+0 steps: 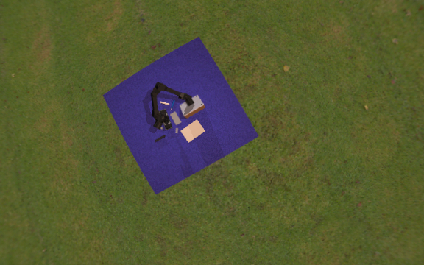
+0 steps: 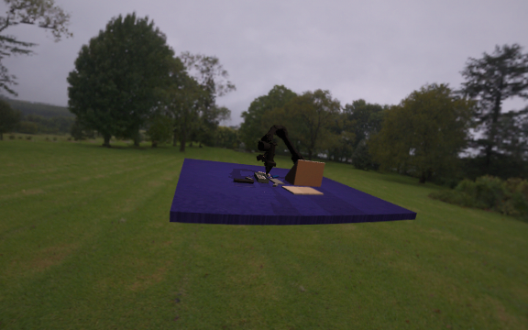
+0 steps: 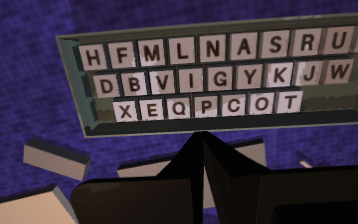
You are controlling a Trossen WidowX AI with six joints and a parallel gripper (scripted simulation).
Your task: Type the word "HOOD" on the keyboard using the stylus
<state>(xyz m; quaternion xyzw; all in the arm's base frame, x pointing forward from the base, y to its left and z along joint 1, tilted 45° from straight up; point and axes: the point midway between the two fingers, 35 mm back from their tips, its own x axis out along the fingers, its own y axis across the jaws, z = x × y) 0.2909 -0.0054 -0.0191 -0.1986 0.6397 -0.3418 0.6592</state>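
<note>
The blue stylus is 100 mm to the right of my gripper tip, 100 mm behind it and 30 mm below it. From my gripper tip the other things lie so: grey slab: 70 mm behind, 40 mm below, 20 mm to the left; grey stylus tip: 80 mm to the right, 70 mm behind, 30 mm below; pale stick: 180 mm to the right, 60 mm behind, 30 mm below.
</note>
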